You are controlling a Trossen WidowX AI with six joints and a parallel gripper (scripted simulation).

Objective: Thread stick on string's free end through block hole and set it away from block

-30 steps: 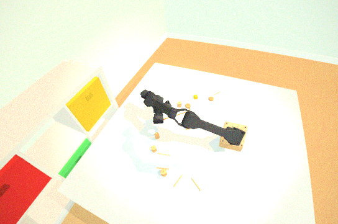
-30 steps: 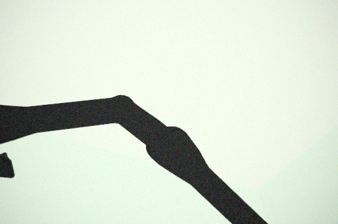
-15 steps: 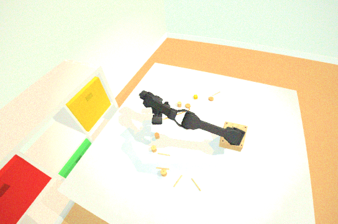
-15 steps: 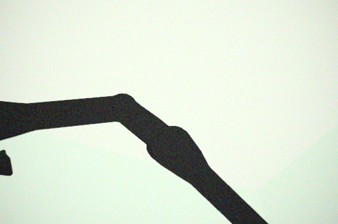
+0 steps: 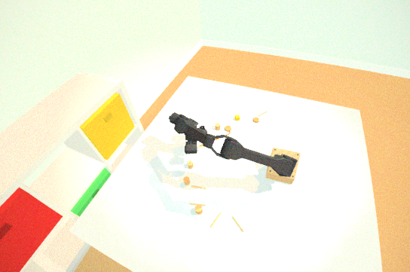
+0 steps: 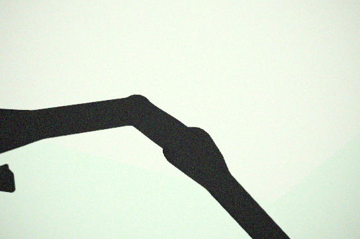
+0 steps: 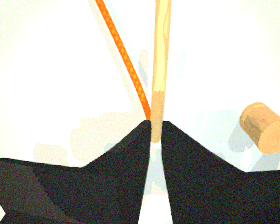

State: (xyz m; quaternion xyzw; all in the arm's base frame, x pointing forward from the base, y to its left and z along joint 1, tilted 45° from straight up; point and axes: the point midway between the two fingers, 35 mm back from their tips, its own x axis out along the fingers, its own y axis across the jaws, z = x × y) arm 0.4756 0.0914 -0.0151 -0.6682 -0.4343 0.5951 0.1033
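Right now the square wooden block is 19 cm behind my gripper tip, 5 cm to the right of it and 3 cm below it. Round my gripper tip: thin wooden stick 1 cm to the right, 1 cm behind; then round wooden button 23 cm to the right, 12 cm behind, 4 cm below; then yellow piece 34 cm to the right, 15 cm behind, 3 cm below.
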